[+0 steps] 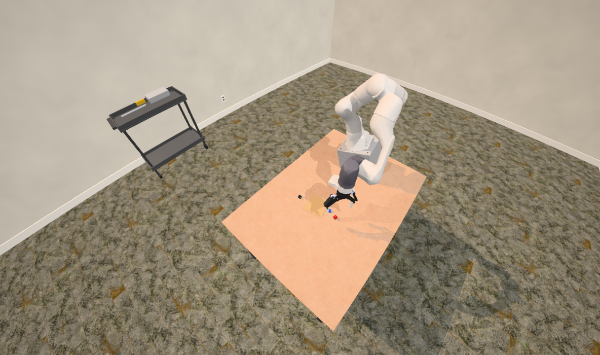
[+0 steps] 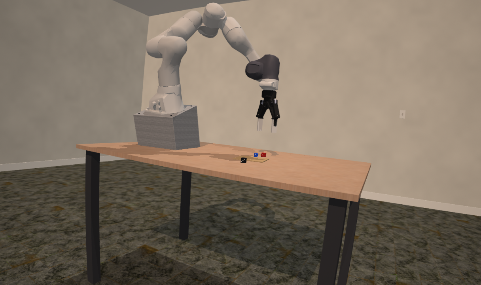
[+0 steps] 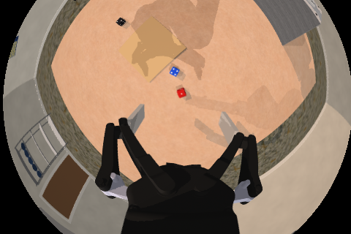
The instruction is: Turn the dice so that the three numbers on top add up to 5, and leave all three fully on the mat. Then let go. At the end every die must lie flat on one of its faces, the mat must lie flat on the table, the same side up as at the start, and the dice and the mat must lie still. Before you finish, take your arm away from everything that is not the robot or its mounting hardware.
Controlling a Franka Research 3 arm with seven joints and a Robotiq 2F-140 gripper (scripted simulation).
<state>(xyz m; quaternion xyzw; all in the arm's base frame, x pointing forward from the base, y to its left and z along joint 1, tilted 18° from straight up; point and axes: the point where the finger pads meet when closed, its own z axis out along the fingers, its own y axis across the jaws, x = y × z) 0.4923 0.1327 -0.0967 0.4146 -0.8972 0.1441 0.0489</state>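
Right now the red die is 1 cm to the right of my hand and 13 cm below it. Also, from my hand: blue die (2 cm behind, 7 cm to the right, 13 cm below); black die (1 cm ahead, 29 cm to the right, 13 cm below); tan mat (16 cm to the right, 14 cm below).
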